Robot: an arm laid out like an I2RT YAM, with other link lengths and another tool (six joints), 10 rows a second.
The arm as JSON. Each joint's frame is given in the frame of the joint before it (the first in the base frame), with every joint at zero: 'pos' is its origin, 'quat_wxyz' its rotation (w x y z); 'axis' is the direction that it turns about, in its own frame. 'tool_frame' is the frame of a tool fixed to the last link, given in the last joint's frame.
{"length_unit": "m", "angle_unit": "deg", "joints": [
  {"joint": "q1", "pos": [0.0, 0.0, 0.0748], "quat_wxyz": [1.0, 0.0, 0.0, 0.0], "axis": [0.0, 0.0, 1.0]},
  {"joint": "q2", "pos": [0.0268, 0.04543, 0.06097], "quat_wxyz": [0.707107, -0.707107, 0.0, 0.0], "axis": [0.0, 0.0, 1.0]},
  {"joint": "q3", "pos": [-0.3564, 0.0, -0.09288], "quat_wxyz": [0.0, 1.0, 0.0, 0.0], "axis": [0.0, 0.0, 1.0]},
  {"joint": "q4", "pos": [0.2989, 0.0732, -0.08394], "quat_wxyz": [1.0, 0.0, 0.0, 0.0], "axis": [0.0, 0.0, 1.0]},
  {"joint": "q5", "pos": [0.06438, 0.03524, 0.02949], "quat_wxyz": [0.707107, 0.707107, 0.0, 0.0], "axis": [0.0, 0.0, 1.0]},
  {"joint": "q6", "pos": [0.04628, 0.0, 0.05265], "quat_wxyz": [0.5, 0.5, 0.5, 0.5], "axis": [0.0, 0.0, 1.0]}
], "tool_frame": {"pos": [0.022, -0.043, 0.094], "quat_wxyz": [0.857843, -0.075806, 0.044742, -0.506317]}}
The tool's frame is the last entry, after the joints.
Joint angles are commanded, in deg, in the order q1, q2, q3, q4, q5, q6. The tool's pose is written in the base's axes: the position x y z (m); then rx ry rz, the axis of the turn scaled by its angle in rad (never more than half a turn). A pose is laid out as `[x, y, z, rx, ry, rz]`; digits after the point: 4 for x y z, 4 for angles.
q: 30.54 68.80 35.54 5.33 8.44 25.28
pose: [0.3432, 0.1428, 0.2835, -2.3488, 0.6853, -1.1087]
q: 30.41 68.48 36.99 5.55 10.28 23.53
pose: [0.3477, 0.1406, 0.2999, -2.3306, 0.6817, -1.1796]
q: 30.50 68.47 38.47 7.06 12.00 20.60
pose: [0.3531, 0.1417, 0.3195, -2.3033, 0.6520, -1.2704]
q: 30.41 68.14 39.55 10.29 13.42 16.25
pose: [0.3574, 0.1428, 0.3440, -2.2547, 0.6004, -1.3914]
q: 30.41 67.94 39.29 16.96 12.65 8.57
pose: [0.3586, 0.1511, 0.3689, -2.1858, 0.4626, -1.5446]
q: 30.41 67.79 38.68 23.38 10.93 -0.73
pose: [0.3556, 0.1616, 0.3902, -2.1249, 0.2897, -1.7068]
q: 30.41 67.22 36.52 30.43 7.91 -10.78
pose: [0.3449, 0.1726, 0.4027, -2.0529, 0.0876, -1.8679]
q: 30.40 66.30 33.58 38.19 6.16 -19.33
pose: [0.3299, 0.1767, 0.4118, -1.9563, -0.0565, -2.0334]
